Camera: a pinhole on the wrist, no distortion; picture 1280 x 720 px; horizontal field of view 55.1 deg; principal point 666.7 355.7 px. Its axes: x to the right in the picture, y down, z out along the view. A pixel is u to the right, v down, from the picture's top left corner.
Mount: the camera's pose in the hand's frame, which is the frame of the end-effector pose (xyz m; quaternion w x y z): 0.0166 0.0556 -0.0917 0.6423 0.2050 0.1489 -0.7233
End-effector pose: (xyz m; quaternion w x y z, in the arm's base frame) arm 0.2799 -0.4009 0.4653 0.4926 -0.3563 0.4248 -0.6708
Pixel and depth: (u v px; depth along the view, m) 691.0 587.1 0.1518
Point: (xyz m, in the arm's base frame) 0.3003 -0.4338 0.5042
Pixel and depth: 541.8 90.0 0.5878
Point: 0.6646 -0.3140 0.7712
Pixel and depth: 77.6 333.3 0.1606
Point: 0.3723 -0.4304 0.4562
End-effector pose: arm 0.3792 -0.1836 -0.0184 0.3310 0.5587 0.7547 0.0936
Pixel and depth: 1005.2 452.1 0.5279
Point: 0.3047 -0.3799 -0.4107
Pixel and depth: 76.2 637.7 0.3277
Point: 0.5541 -0.1728 -0.2428
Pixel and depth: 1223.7 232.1 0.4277
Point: 0.2606 -0.4179 -0.2836
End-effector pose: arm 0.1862 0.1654 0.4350 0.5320 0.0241 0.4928 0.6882
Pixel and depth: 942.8 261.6 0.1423
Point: 0.2280 0.1648 0.4219
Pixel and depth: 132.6 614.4 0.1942
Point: 0.2126 0.2794 0.4968
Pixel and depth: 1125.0 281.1 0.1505
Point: 0.2439 0.1595 0.4024
